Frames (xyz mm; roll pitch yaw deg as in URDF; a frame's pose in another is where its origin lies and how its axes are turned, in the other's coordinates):
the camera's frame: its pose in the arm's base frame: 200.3 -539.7 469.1 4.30 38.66 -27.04
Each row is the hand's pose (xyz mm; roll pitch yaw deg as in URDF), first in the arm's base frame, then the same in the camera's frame.
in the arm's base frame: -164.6 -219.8 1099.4 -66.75 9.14 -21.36
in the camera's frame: -761.1 133.6 188.8 -75.69 -28.75 8.80
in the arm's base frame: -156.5 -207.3 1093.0 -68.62 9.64 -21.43
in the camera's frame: -755.9 148.0 183.7 -77.47 -28.27 8.64
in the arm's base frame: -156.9 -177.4 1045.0 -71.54 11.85 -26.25
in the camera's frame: -736.8 171.0 135.6 -76.91 -26.66 3.03
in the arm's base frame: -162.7 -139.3 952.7 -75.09 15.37 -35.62
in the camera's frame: -696.7 195.7 47.4 -73.92 -23.47 -7.16
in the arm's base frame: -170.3 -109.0 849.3 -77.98 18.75 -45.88
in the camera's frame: -648.2 212.2 -47.7 -70.05 -19.32 -17.37
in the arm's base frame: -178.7 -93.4 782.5 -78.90 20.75 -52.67
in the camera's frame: -617.8 217.6 -109.5 -66.76 -16.24 -23.62
